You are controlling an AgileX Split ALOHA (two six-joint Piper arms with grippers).
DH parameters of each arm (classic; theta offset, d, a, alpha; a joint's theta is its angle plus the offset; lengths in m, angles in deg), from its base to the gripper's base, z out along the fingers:
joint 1: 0 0.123 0 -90
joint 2: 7.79 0 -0.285 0
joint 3: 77.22 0 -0.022 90
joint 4: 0 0.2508 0 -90
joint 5: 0 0 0.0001 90
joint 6: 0 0.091 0 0
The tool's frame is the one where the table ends.
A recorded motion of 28 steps. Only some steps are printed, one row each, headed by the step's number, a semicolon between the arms.
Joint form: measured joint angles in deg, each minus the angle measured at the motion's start. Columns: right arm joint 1, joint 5, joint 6, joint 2, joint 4, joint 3; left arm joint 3, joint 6, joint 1, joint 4, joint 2, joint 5.
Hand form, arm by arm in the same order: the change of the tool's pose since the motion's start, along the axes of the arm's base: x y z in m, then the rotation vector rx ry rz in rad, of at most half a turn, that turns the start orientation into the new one. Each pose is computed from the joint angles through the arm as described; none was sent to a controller.
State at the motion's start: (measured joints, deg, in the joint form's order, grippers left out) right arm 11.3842 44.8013 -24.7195 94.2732 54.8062 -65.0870; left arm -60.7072 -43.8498 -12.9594 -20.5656 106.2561 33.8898
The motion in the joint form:
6: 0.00 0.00 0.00 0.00 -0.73 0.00; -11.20 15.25 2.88 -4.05 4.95 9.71
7: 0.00 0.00 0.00 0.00 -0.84 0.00; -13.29 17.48 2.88 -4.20 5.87 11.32
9: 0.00 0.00 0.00 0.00 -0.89 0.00; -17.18 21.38 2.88 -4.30 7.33 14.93
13: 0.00 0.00 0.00 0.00 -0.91 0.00; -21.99 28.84 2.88 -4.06 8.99 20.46
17: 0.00 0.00 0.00 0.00 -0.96 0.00; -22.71 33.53 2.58 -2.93 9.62 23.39
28: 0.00 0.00 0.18 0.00 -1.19 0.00; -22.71 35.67 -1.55 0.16 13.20 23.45
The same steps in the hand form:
6: -0.0002 -0.0005 -0.0006 -0.0114 -0.0023 0.0052; 0.0349 0.0031 0.0131 -0.0265 -0.0120 -0.2067
7: -0.0002 -0.0006 -0.0007 -0.0131 -0.0026 0.0060; 0.0405 0.0011 0.0155 -0.0266 -0.0178 -0.2511
9: -0.0002 -0.0006 -0.0007 -0.0139 -0.0028 0.0064; 0.0493 -0.0022 0.0215 -0.0276 -0.0228 -0.3356
13: -0.0002 -0.0006 -0.0008 -0.0142 -0.0029 0.0065; 0.0576 -0.0057 0.0296 -0.0199 -0.0309 -0.4934
17: -0.0002 -0.0007 -0.0008 -0.0150 -0.0030 0.0069; 0.0552 -0.0071 0.0274 -0.0026 -0.0108 -0.6025
28: -0.0003 -0.0009 -0.0010 -0.0175 -0.0017 0.0064; 0.0495 -0.0317 0.0009 0.0434 0.0463 -0.7365

